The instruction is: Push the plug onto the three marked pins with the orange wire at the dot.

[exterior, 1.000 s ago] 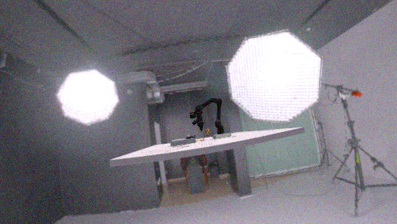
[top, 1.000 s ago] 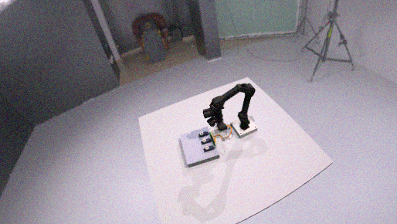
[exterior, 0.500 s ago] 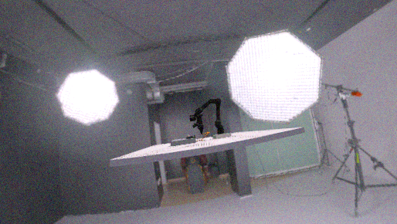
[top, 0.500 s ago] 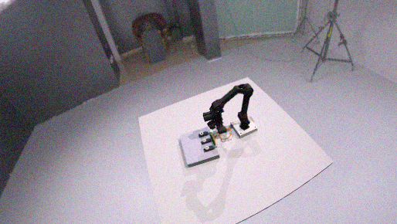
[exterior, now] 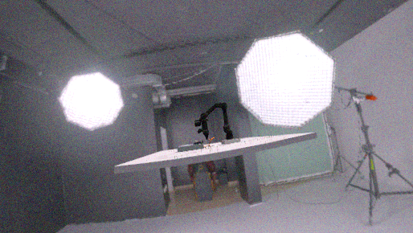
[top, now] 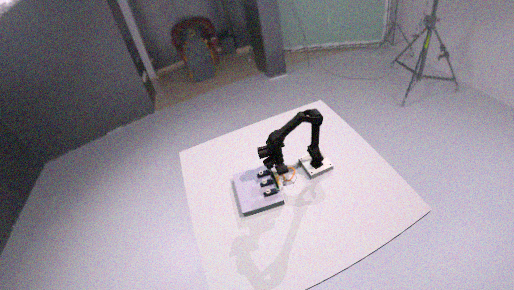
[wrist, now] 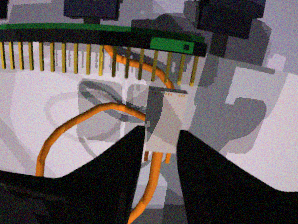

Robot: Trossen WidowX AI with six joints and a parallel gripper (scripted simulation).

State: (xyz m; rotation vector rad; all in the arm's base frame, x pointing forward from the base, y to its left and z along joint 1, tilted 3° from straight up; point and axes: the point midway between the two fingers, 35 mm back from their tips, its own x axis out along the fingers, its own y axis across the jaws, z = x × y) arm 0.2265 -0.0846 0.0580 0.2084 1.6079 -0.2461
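Right now the green marked band is 50 mm ahead of my gripper tip and 10 mm to the right of it. The rest, counted from my gripper tip: grey printed holder: 210 mm ahead, 10 mm to the right, 50 mm below.
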